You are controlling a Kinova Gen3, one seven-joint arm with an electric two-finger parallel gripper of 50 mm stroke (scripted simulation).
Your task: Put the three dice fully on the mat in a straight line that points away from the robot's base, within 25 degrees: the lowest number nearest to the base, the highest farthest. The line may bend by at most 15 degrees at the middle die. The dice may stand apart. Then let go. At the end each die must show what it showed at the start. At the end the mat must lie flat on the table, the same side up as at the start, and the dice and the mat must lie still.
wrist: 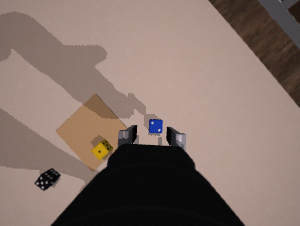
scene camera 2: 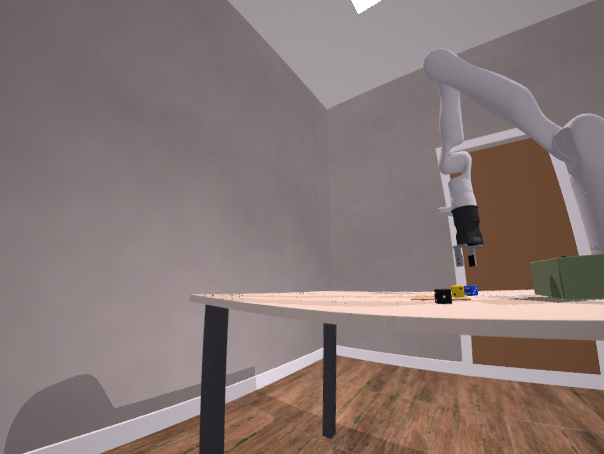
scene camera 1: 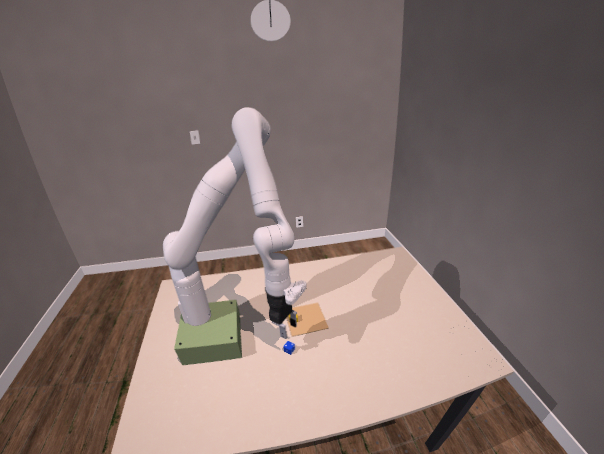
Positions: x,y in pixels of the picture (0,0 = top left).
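The gripper is visible in scene camera 1, in scene camera 2 and in the wrist view (151,132). On the gripper, (scene camera 2: 457,249) and (scene camera 1: 291,314) are the same spot.
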